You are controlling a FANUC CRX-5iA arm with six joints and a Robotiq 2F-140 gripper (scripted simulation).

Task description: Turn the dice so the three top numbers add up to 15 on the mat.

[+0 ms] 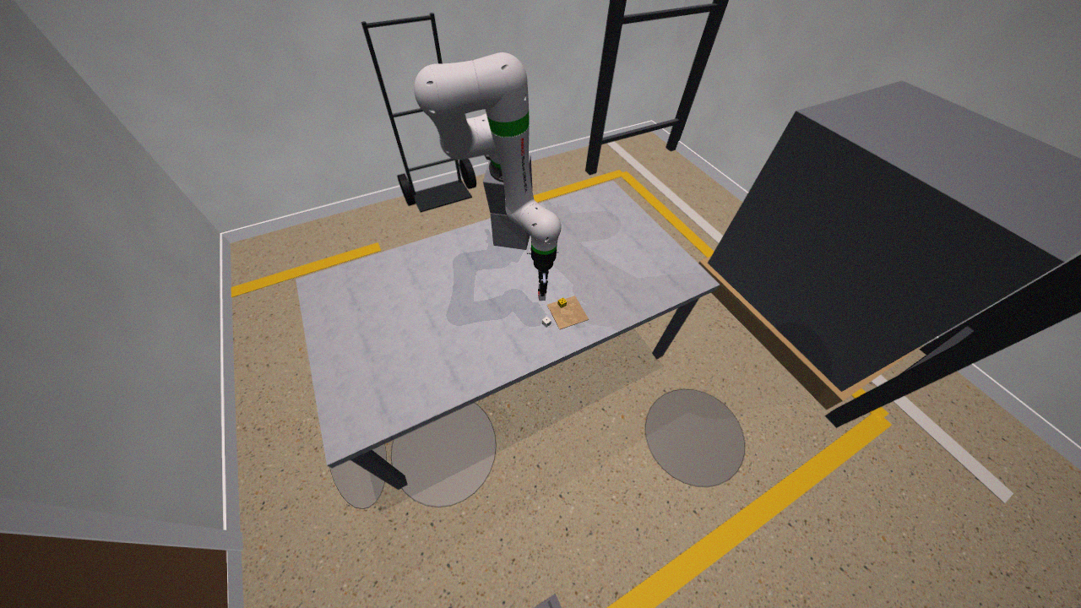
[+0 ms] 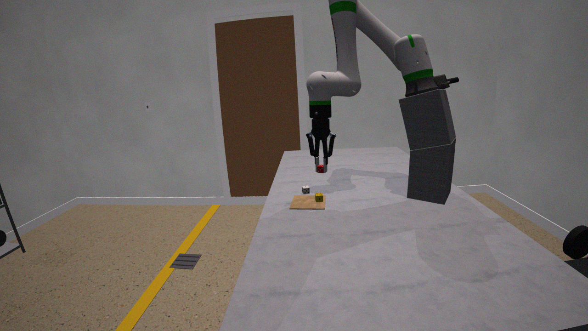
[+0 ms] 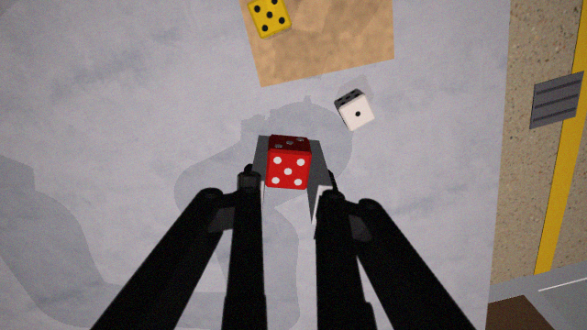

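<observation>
The tan mat lies 13 cm below my hand, 10 cm to the left of it and 6 cm ahead of it. From my hand the other things lie so: yellow die (12 cm below, 10 cm to the left, 2 cm ahead); white die (12 cm below, 7 cm ahead, 1 cm to the right); red die (2 cm below).
</observation>
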